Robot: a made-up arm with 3 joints. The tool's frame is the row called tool. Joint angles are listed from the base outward.
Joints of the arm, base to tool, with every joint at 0 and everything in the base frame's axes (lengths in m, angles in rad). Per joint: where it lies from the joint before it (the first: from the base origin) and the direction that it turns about. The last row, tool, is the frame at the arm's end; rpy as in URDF.
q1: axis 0 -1 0 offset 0.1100 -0.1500 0.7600
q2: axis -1 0 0 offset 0.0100 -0.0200 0.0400
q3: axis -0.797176 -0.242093 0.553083 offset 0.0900 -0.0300 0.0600
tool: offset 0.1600 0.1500 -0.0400 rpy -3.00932 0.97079 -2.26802
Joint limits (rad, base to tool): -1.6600..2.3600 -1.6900..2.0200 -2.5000..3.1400
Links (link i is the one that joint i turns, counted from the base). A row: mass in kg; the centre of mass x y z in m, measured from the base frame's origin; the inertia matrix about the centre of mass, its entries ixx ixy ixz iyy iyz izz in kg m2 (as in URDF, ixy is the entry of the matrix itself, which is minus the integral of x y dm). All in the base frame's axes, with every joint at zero. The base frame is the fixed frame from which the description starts. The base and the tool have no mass.
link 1: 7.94; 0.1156 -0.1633 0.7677; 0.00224 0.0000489 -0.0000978 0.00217 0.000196 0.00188
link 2: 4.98; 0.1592 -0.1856 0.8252; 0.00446 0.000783 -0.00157 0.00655 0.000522 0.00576
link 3: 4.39; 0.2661 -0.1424 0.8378; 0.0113 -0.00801 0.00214 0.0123 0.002 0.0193
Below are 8 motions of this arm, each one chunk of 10 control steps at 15 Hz.
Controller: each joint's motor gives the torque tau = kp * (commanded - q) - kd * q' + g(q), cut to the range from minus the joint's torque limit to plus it. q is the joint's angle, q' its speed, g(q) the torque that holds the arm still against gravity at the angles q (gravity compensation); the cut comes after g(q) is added. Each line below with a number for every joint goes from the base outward.
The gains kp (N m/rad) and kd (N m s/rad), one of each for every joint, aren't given. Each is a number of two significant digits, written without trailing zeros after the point. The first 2 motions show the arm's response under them.
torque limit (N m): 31 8 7
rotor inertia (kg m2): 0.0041 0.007 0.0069
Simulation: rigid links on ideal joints. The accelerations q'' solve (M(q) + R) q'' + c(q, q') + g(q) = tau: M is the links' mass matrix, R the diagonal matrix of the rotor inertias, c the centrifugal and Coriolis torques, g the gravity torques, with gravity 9.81 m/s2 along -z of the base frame. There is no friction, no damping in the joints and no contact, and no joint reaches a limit. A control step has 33 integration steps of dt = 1/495 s. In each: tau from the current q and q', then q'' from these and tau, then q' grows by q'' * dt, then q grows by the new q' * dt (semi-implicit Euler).
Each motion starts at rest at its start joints. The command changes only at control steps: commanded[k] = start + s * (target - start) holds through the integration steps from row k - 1 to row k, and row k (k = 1, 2, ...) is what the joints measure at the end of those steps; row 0 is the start. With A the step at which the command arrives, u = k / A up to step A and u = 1 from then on. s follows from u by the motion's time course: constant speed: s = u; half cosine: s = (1 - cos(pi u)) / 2; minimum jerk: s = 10 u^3 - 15 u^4 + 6 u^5; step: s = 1 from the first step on.
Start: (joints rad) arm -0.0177 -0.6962 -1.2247
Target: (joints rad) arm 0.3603 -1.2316 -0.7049
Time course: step
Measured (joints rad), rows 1 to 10:
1: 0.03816 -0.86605 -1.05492
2: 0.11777 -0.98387 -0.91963
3: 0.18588 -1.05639 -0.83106
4: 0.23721 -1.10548 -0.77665
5: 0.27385 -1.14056 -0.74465
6: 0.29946 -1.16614 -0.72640
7: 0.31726 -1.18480 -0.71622
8: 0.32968 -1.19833 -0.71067
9: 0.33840 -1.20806 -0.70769
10: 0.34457 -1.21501 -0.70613
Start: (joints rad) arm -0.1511 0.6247 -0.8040
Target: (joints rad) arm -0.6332 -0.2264 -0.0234
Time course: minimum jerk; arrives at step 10
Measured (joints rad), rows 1 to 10:
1: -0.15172 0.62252 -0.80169
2: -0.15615 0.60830 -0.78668
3: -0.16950 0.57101 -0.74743
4: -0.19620 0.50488 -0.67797
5: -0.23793 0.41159 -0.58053
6: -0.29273 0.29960 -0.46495
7: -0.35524 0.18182 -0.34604
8: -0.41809 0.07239 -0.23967
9: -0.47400 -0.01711 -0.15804
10: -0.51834 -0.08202 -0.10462
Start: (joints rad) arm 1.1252 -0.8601 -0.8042
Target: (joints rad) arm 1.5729 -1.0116 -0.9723
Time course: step
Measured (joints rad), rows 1 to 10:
1: 1.19981 -0.91444 -0.87788
2: 1.29117 -0.94930 -0.91796
3: 1.36673 -0.96535 -0.93645
4: 1.42447 -0.97486 -0.94652
5: 1.46693 -0.98197 -0.95305
6: 1.49753 -0.98788 -0.95780
7: 1.51936 -0.99288 -0.96144
8: 1.53485 -0.99705 -0.96424
9: 1.54583 -1.00044 -0.96639
10: 1.55362 -1.00313 -0.96800

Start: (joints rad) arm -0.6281 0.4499 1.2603
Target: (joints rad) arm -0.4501 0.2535 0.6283
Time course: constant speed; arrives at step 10
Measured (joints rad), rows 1 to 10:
1: -0.62547 0.44731 1.23967
2: -0.61895 0.43855 1.20175
3: -0.60936 0.42548 1.15330
4: -0.59751 0.40979 1.09866
5: -0.58402 0.39252 1.04041
6: -0.56932 0.37432 0.98005
7: -0.55375 0.35555 0.91848
8: -0.53755 0.33644 0.85620
9: -0.52088 0.31713 0.79352
10: -0.50388 0.29770 0.73059

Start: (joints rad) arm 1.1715 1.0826 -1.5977
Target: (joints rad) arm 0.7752 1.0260 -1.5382
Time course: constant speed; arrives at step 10
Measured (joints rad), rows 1 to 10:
1: 1.16606 1.07951 -1.59692
2: 1.15242 1.07515 -1.59441
3: 1.13155 1.07065 -1.59028
4: 1.10513 1.06618 -1.58509
5: 1.07467 1.06168 -1.57929
6: 1.04138 1.05707 -1.57322
7: 1.00612 1.05229 -1.56705
8: 0.96950 1.04735 -1.56086
9: 0.93195 1.04225 -1.55470
10: 0.89376 1.03703 -1.54858

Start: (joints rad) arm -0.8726 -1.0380 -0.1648
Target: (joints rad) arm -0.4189 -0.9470 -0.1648
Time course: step
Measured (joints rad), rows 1 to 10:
1: -0.80305 -1.02895 -0.17848
2: -0.70640 -1.00412 -0.17544
3: -0.62665 -0.98144 -0.16926
4: -0.56729 -0.96615 -0.16515
5: -0.52453 -0.95691 -0.16315
6: -0.49405 -0.95164 -0.16246
7: -0.47238 -0.94876 -0.16246
8: -0.45698 -0.94727 -0.16274
9: -0.44603 -0.94656 -0.16311
10: -0.43823 -0.94628 -0.16347

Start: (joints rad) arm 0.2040 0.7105 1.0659
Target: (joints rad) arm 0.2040 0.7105 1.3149
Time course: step
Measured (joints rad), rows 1 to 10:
1: 0.20480 0.70242 1.14994
2: 0.20428 0.70751 1.21654
3: 0.20387 0.71098 1.25686
4: 0.20377 0.71238 1.28069
5: 0.20379 0.71268 1.29472
6: 0.20383 0.71250 1.30298
7: 0.20388 0.71215 1.30785
8: 0.20391 0.71179 1.31072
9: 0.20394 0.71147 1.31242
10: 0.20396 0.71121 1.31342

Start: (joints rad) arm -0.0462 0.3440 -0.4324
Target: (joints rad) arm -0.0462 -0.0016 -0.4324
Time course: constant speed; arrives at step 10
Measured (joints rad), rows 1 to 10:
1: -0.04676 0.33555 -0.43163
2: -0.04725 0.31868 -0.43127
3: -0.04743 0.29587 -0.43126
4: -0.04737 0.26905 -0.43143
5: -0.04717 0.23957 -0.43165
6: -0.04693 0.20836 -0.43187
7: -0.04669 0.17600 -0.43205
8: -0.04648 0.14290 -0.43219
9: -0.04630 0.10930 -0.43230
10: -0.04615 0.07538 -0.43237

